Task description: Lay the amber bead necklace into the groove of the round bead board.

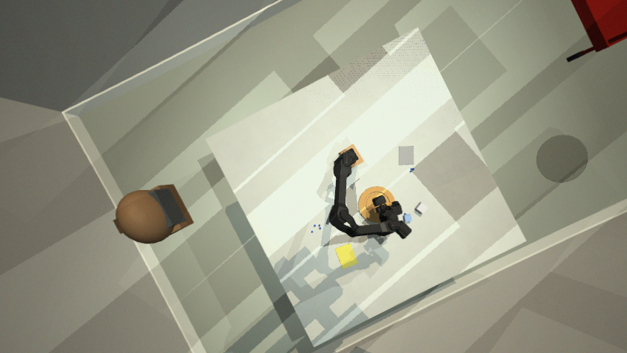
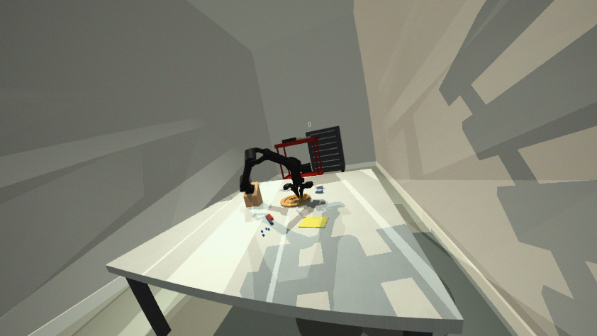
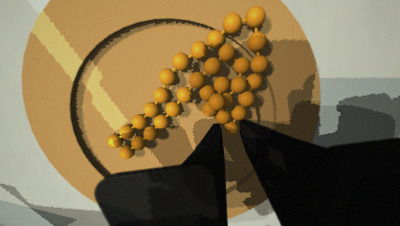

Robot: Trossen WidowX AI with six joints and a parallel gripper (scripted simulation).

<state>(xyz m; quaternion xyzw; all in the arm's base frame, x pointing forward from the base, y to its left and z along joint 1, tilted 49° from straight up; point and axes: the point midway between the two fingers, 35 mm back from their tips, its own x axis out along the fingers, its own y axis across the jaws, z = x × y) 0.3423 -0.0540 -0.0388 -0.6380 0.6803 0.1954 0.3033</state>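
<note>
My gripper tip is 40 mm past the round bead board, 10 mm to the right of it and 10 mm above it. Also, from my gripper tip: light blue cube: 110 mm to the left, 110 mm ahead, 10 mm below; red-handled tool: 230 mm to the right, 130 mm behind, 10 mm below; white cube: 200 mm to the left, 100 mm ahead.
</note>
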